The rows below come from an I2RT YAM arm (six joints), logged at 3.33 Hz.
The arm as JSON. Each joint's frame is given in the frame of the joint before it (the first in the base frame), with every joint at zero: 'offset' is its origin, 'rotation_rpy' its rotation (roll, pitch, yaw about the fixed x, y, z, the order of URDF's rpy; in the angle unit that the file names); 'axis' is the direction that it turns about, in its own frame. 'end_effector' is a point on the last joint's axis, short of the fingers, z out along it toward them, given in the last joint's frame.
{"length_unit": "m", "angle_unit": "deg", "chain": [
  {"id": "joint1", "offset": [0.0, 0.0, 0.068], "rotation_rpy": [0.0, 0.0, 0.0], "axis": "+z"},
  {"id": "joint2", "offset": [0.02, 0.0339, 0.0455], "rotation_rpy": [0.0, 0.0, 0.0], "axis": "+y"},
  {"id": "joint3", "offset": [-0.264, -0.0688, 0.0], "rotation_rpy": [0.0, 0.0, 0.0], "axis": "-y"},
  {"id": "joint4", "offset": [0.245, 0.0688, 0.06], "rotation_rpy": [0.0, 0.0, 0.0], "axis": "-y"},
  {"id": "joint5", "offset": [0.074, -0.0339, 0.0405], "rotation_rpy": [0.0, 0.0, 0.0], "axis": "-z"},
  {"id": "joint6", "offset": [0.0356, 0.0, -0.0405], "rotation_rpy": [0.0, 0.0, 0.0], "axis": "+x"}
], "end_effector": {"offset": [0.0, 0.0, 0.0], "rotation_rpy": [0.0, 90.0, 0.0]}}
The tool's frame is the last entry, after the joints.
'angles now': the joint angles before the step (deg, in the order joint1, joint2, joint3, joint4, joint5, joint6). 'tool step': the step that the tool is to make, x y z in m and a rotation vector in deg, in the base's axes. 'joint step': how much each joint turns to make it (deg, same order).
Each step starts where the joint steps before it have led.
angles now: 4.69 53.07 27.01 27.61 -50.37 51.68
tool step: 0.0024 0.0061 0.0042 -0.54 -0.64 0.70
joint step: 1.73 0.76 1.31 -0.71 1.02 -0.97
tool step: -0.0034 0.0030 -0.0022 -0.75 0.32 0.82
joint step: 0.95 -0.84 -0.33 -1.74 0.12 -1.09
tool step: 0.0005 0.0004 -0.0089 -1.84 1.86 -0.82
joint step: 0.22 0.26 -0.45 -3.13 1.08 -2.35
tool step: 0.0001 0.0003 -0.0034 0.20 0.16 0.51
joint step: 0.02 0.37 -0.69 1.14 -0.50 0.28
